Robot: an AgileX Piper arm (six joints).
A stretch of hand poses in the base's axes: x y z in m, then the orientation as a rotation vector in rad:
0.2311 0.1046 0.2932 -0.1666 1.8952 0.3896
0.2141 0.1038 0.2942 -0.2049 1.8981 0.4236
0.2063 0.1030 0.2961 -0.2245 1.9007 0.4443
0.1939 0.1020 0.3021 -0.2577 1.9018 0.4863
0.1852 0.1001 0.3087 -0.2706 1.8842 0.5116
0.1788 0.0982 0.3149 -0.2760 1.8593 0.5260
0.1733 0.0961 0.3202 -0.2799 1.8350 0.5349
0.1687 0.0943 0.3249 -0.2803 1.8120 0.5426
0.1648 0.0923 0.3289 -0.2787 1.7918 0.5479
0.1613 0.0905 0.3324 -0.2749 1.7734 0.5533
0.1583 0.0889 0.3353 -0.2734 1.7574 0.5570
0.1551 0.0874 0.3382 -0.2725 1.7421 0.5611
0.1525 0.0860 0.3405 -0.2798 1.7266 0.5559
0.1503 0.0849 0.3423 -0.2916 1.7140 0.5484
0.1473 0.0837 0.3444 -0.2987 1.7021 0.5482
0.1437 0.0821 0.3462 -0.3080 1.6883 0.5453
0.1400 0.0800 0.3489 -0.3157 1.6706 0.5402
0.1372 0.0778 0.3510 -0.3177 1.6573 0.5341
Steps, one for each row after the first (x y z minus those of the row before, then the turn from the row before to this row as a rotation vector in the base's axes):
-0.0170 -0.0008 0.0010 0.0039 0.0050 0.0437
-0.0078 -0.0008 0.0019 0.0039 0.0045 0.0240
-0.0124 -0.0010 0.0060 0.0119 0.0063 0.0440
-0.0087 -0.0019 0.0066 0.0149 -0.0126 0.0210
-0.0064 -0.0019 0.0062 0.0132 -0.0210 0.0102
-0.0055 -0.0021 0.0053 0.0102 -0.0215 0.0065
-0.0046 -0.0018 0.0047 0.0109 -0.0200 0.0036
-0.0039 -0.0020 0.0040 0.0096 -0.0177 0.0011
-0.0035 -0.0018 0.0035 0.0104 -0.0156 -0.0003
-0.0030 -0.0016 0.0029 0.0075 -0.0141 0.0005
-0.0032 -0.0015 0.0029 0.0073 -0.0134 0.0011
-0.0026 -0.0014 0.0023 -0.0029 -0.0169 0.0014
-0.0022 -0.0011 0.0018 -0.0076 -0.0153 0.0033
-0.0030 -0.0012 0.0021 -0.0007 -0.0123 0.0044
-0.0036 -0.0016 0.0018 -0.0031 -0.0150 0.0043
-0.0037 -0.0021 0.0027 -0.0025 -0.0190 0.0019
-0.0028 -0.0022 0.0021 -0.0011 -0.0143 -0.0024

